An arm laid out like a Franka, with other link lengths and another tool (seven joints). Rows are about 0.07 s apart.
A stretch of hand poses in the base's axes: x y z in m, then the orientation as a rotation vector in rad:
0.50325 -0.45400 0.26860 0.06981 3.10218 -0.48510
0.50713 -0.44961 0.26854 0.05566 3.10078 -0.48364
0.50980 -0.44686 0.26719 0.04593 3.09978 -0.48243
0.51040 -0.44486 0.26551 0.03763 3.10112 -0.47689
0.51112 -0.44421 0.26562 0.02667 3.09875 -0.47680
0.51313 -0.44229 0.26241 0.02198 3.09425 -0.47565
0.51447 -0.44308 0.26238 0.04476 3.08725 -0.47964
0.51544 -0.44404 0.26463 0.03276 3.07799 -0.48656
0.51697 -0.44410 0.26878 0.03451 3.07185 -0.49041
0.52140 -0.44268 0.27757 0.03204 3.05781 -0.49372
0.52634 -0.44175 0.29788 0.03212 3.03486 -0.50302
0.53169 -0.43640 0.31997 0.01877 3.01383 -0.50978
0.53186 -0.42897 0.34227 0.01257 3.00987 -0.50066
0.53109 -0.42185 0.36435 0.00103 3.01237 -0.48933
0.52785 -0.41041 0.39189 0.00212 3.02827 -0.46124
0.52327 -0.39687 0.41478 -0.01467 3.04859 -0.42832
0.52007 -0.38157 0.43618 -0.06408 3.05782 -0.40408
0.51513 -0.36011 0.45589 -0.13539 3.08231 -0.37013
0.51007 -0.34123 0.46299 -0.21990 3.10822 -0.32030
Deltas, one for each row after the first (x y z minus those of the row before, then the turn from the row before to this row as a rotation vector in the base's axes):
0.00388 0.00439 -0.00006 0.00073 -0.00050 0.00918
0.00267 0.00275 -0.00135 0.00063 -0.00037 0.00632
0.00060 0.00200 -0.00168 0.00361 0.00113 0.00519
0.00072 0.00065 0.00011 -0.00022 -0.00138 0.00727
0.00201 0.00192 -0.00321 0.00024 -0.00415 0.00365
0.00134 -0.00079 -0.00003 -0.00317 -0.00820 -0.01354
0.00097 -0.00096 0.00225 -0.00548 -0.00689 0.00874
0.00153 -0.00006 0.00415 -0.00310 -0.00553 -0.00034
0.00443 0.00142 0.00879 -0.00371 -0.01293 0.00353
0.00494 0.00093 0.02031 -0.00855 -0.02085 0.00298
0.00535 0.00535 0.02209 -0.00709 -0.01803 0.01148
0.00017 0.00743 0.02230 0.00525 -0.00469 0.00512
-0.00077 0.00712 0.02208 0.00724 0.00186 0.00769
-0.00324 0.01144 0.02754 0.01977 0.01121 -0.00164
-0.00458 0.01354 0.02289 0.02269 0.01695 0.00936
-0.00320 0.01530 0.02140 0.01534 0.01102 0.03127
-0.00494 0.02146 0.01971 0.02196 0.02865 0.04289
-0.00506 0.01888 0.00710 0.03153 0.03263 0.05040

